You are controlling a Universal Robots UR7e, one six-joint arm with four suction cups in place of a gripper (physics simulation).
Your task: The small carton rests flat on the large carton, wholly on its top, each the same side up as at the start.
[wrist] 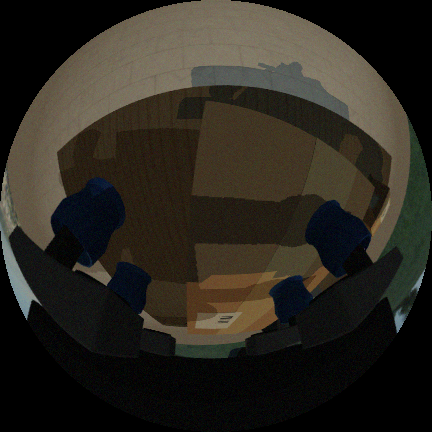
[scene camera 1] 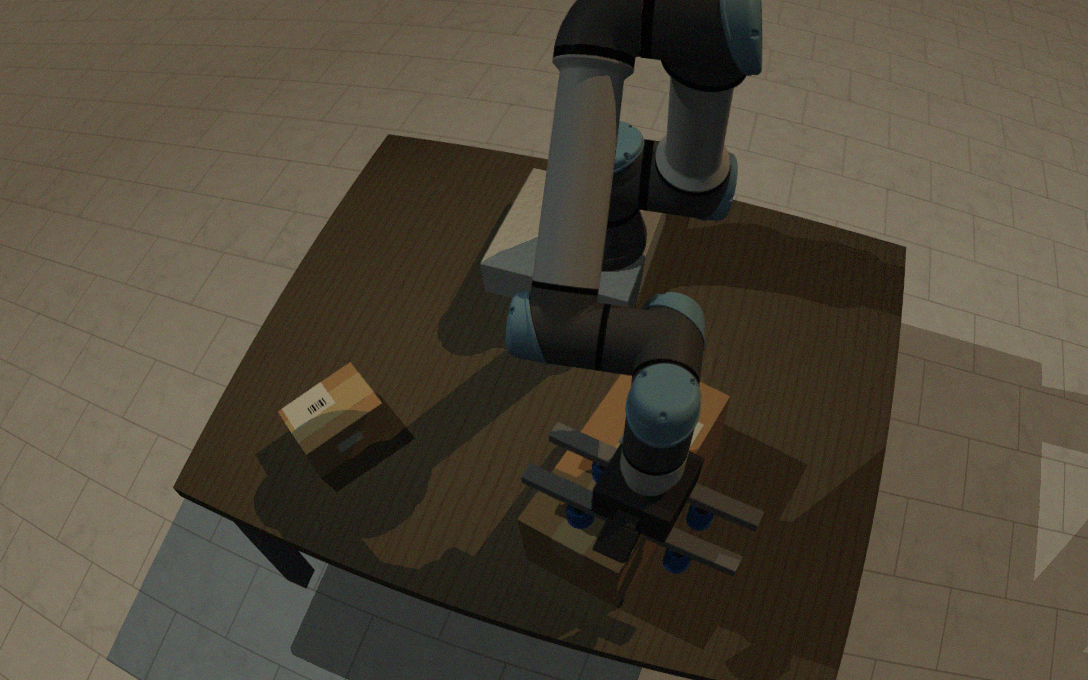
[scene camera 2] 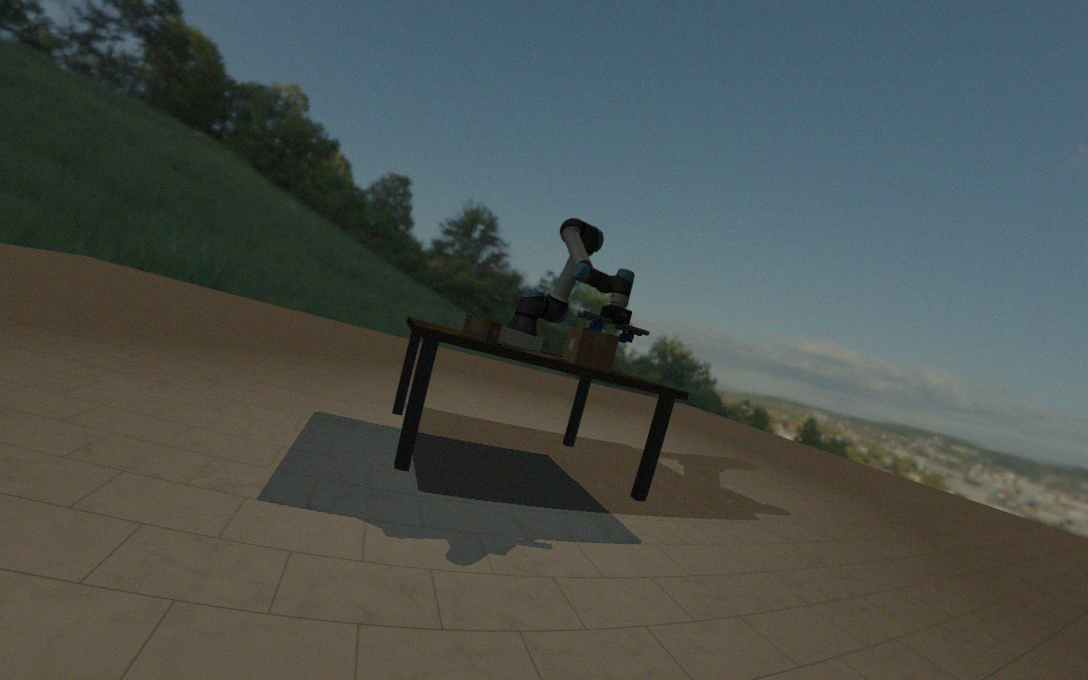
My suction head [scene camera 1: 698,522] is stuck to a large carton [scene camera 1: 549,541], which still rests on the table. The table carries a small carton [scene camera 1: 340,416].
The large carton shows as well in the wrist view [wrist: 257,180]. The small carton also shows in the wrist view [wrist: 380,199]. My suction head shows as well in the wrist view [wrist: 92,213].
